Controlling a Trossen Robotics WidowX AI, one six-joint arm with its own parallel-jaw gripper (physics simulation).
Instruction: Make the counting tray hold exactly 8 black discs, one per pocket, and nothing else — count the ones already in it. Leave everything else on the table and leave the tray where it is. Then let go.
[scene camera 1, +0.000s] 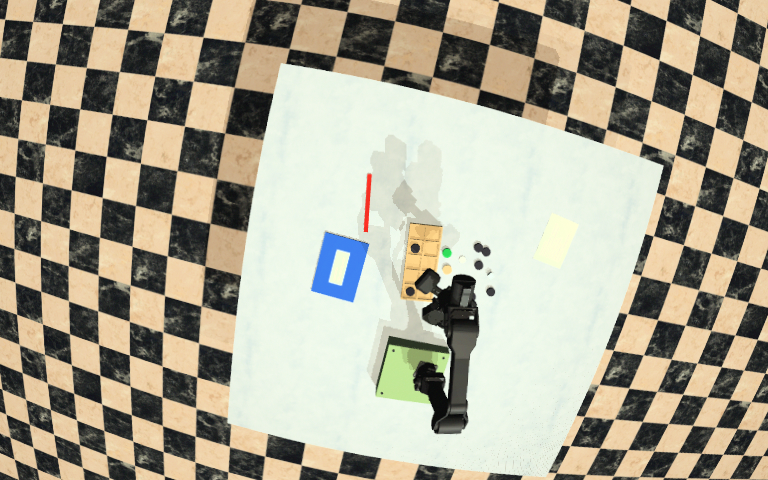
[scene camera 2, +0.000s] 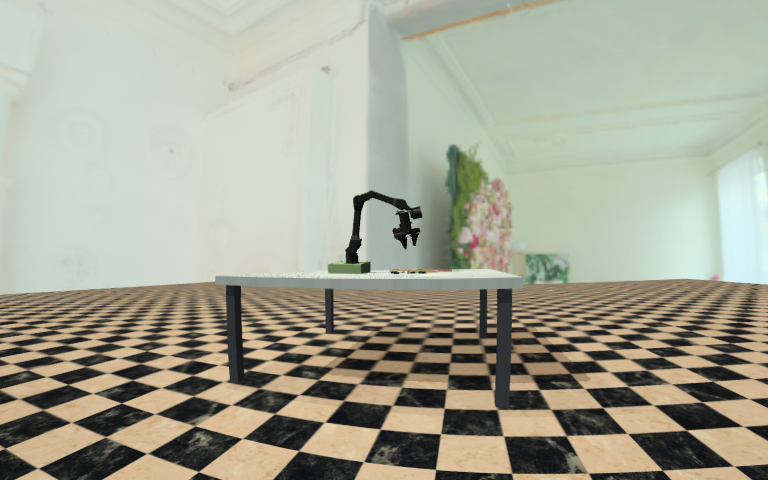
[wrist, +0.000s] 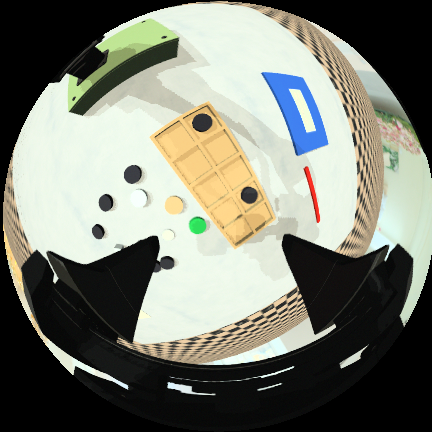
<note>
The gripper (scene camera 1: 439, 280) is open, holding nothing. Also in view: a tan counting tray (scene camera 1: 428, 237).
The tan counting tray is seen too in the wrist view (wrist: 212, 166). The gripper also shows in the wrist view (wrist: 221, 241).
</note>
